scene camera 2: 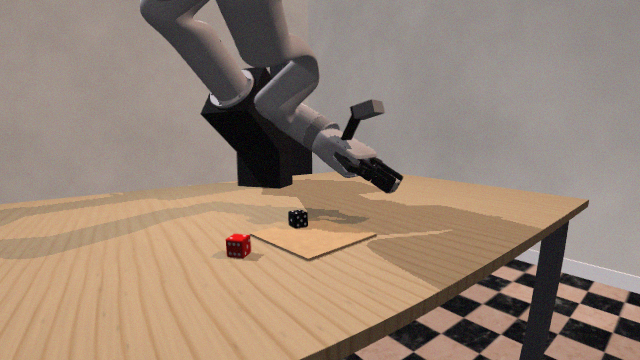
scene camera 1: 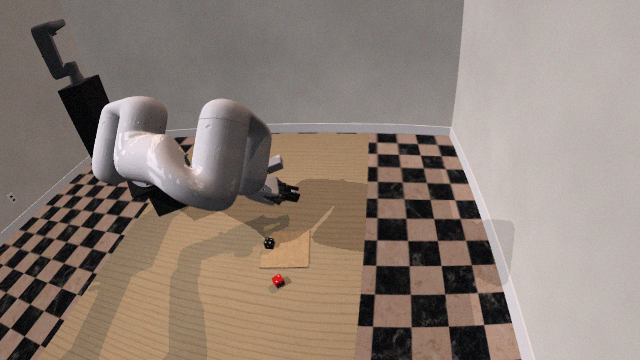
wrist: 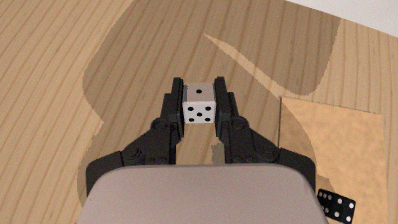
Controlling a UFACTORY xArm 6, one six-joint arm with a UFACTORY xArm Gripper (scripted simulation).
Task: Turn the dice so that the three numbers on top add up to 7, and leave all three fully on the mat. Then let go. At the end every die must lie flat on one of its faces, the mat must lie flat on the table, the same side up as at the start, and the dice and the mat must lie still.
Observation:
I see my gripper, a tan mat and a white die.
My gripper also shows in scene camera 1 and in the wrist view.

